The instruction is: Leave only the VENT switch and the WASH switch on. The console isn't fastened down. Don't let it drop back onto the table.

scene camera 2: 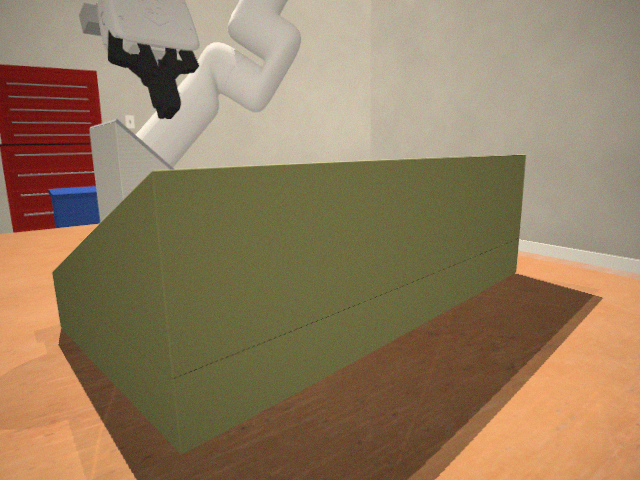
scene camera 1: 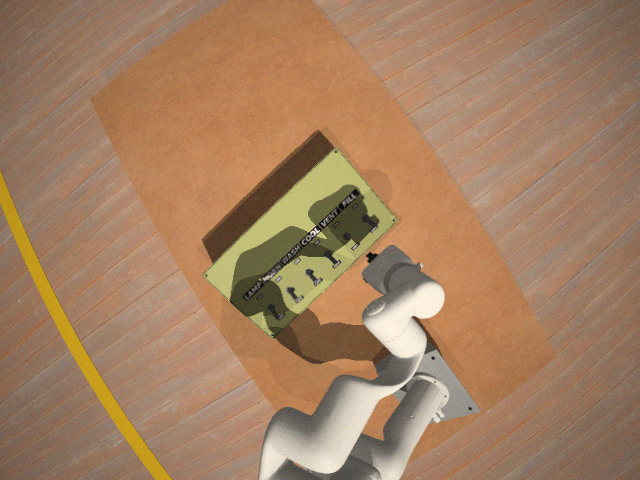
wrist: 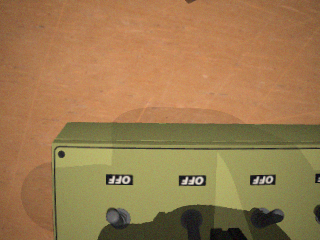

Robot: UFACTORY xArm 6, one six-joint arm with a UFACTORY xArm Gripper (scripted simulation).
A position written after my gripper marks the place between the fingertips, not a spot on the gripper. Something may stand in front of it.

In view: my gripper [scene camera 2: 169,114] and an olive console [scene camera 2: 208,295].
The olive console also shows in scene camera 1 [scene camera 1: 293,237] and in the wrist view [wrist: 152,173]. My gripper shows as well in scene camera 1 [scene camera 1: 371,257].
